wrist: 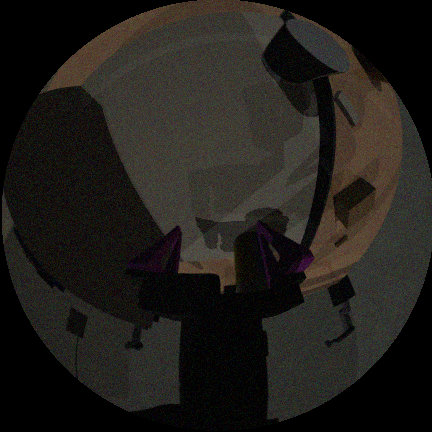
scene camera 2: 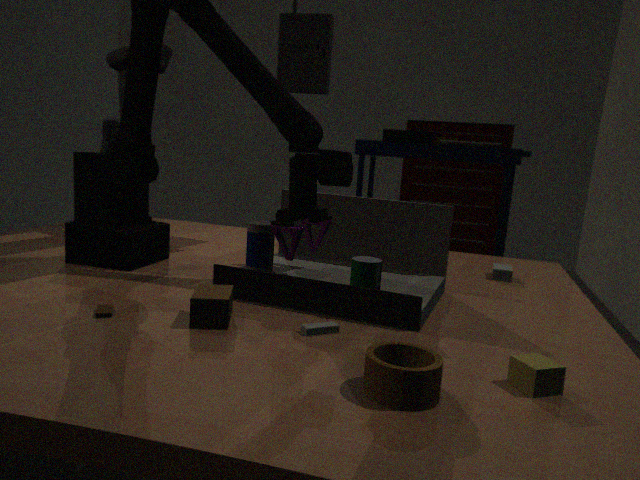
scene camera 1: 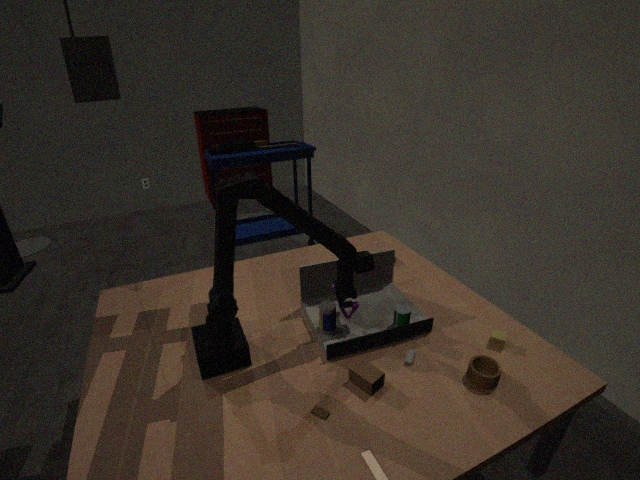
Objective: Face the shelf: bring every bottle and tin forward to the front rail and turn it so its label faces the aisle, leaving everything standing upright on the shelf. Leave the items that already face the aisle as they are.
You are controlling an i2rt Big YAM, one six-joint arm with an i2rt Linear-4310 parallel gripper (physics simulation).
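Pixels of known places: gripper, fingertip midpoint: (wrist: pixel 217 226) (scene camera 2: pixel 301 255) (scene camera 1: pixel 344 309); arm's base, origin of the base link: (scene camera 2: pixel 120 223) (scene camera 1: pixel 219 336).
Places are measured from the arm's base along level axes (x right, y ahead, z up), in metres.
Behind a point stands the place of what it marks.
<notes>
The shelf's dark front rail (scene camera 1: pixel 379 339) {x 0.106, y 0.521, z -0.060 m} (scene camera 2: pixel 320 299) {x 0.104, y 0.554, z -0.062 m} (wrist: pixel 327 145) {x 0.102, y 0.528, z -0.037 m} runs along its front edge. A taller cylinder (scene camera 1: pixel 328 319) {x 0.029, y 0.363, z 0.008 m} (scene camera 2: pixel 259 249) {x 0.027, y 0.381, z -0.005 m} (wrist: pixel 243 262) {x -0.013, y 0.394, z 0.001 m} stands upright near the shelf's left end, a little behind the rail. Its blue side shows in both scene views; yellow shows on its side in the wrist view. A short green tin (scene camera 1: pixel 401 316) {x 0.089, y 0.608, z 0.005 m} (scene camera 2: pixel 366 272) {x 0.093, y 0.633, z -0.002 m} (wrist: pixel 317 45) with a pale top stands upright close behind the rail, toward the right end. My gripper (scene camera 1: pixel 347 311) {x -0.039, y 0.447, z -0.020 m} (scene camera 2: pixel 303 253) {x -0.039, y 0.447, z -0.020 m} (wrist: pixel 217 226) {x -0.039, y 0.447, z -0.020 m} is open and empty, pointing down low over the shelf, beside and behind the taller cylinder. One finger partly hides that cylinder in the wrist view.
The shelf's back panel (scene camera 1: pixel 318 282) {x -0.189, y 0.390, z 0.019 m} (scene camera 2: pixel 392 232) {x -0.197, y 0.596, z 0.030 m} (wrist: pixel 65 190) {x -0.196, y 0.558, z 0.019 m} rises behind the gripper. In front of the rail lie a brown block (scene camera 1: pixel 366 377) {x 0.268, y 0.405, z -0.039 m} (scene camera 2: pixel 210 307) {x 0.282, y 0.438, z -0.053 m} (wrist: pixel 354 194) {x 0.222, y 0.439, z -0.060 m} and a small white block (scene camera 1: pixel 409 357) {x 0.200, y 0.587, z -0.077 m} (scene camera 2: pixel 320 328) {x 0.205, y 0.598, z -0.079 m} (wrist: pixel 346 108) {x 0.185, y 0.590, z -0.077 m}. A round brown bowl (scene camera 1: pixel 480 380) {x 0.373, y 0.731, z -0.058 m} (scene camera 2: pixel 403 383) {x 0.390, y 0.780, z -0.055 m} and yellow cube (scene camera 1: pixel 496 341) {x 0.243, y 0.899, z -0.064 m} (scene camera 2: pixel 535 374) {x 0.262, y 0.918, z -0.058 m} stand farther right.
</notes>
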